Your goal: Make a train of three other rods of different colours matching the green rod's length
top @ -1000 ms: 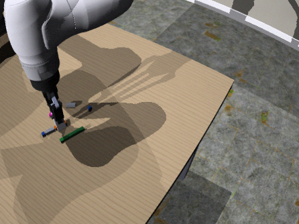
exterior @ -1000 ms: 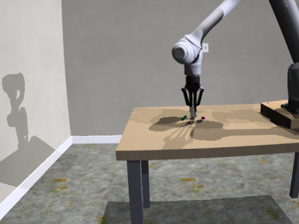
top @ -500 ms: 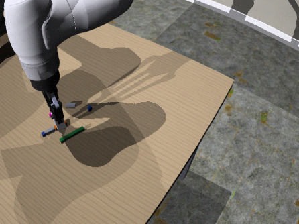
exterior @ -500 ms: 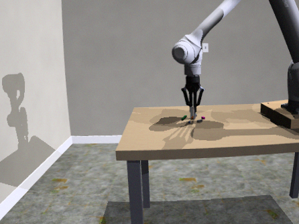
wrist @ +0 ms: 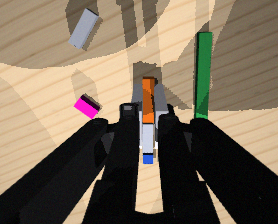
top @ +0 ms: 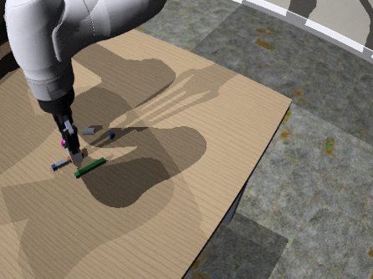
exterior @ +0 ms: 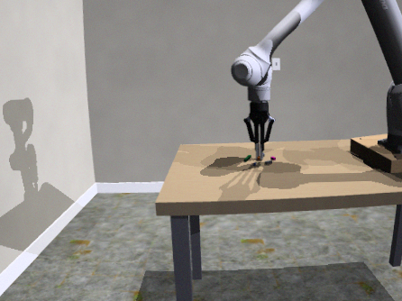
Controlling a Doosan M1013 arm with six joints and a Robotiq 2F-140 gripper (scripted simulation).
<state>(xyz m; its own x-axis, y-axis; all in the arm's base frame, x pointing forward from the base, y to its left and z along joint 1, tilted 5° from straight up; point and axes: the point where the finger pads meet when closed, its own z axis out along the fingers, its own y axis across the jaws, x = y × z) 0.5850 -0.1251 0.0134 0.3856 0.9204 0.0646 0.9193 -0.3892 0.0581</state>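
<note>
Now: hand 3 cm above the orange rod. Round my hand: magenta rod 5 cm behind, 3 cm below, 2 cm to the left; then green rod 5 cm ahead, 3 cm below.
</note>
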